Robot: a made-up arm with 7 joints.
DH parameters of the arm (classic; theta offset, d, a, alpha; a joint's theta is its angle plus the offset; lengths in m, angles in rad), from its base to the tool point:
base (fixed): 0 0 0 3.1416
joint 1: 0 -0.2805 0 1.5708
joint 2: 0 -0.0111 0 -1.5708
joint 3: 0 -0.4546 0 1.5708
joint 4: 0 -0.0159 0 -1.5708
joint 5: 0 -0.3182 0 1.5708
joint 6: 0 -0.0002 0 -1.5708
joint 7: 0 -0.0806 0 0
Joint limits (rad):
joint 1: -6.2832..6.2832
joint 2: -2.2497..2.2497
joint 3: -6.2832..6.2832
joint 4: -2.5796..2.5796
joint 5: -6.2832..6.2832
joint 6: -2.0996..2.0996
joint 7: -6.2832..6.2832
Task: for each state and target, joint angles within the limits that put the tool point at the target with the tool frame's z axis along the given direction. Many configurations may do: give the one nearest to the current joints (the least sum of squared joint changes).
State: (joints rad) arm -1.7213 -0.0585 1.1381 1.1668 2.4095 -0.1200 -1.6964
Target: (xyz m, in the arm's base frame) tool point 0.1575 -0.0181 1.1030 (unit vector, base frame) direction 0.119 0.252 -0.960
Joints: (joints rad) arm -0.7964 0.1344 1.2617 0.3437 2.2745 0.5507 -1.6964
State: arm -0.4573 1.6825 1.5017 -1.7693 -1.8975 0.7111 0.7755
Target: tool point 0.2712 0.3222 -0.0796 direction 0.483 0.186 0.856
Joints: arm -0.2243 1.8688 2.1745 -1.5978 -1.8328 1.0528 0.7755
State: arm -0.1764 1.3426 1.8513 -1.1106 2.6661 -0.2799 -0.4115
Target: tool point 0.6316 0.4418 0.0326 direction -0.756 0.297 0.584
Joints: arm -0.5718 1.8302 1.8066 -0.2955 2.4399 -1.1308 -0.4115
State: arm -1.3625 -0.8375 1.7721 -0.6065 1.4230 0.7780 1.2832
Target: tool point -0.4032 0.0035 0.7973 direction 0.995 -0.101 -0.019
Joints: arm -1.0557 -0.5094 1.9813 -1.3328 1.5105 0.7477 1.2832
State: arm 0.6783 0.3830 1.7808 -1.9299 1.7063 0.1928 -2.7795
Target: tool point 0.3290 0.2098 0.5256 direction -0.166 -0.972 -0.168
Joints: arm 0.5160 0.6111 1.7644 -2.0422 1.0215 0.6891 -2.7795
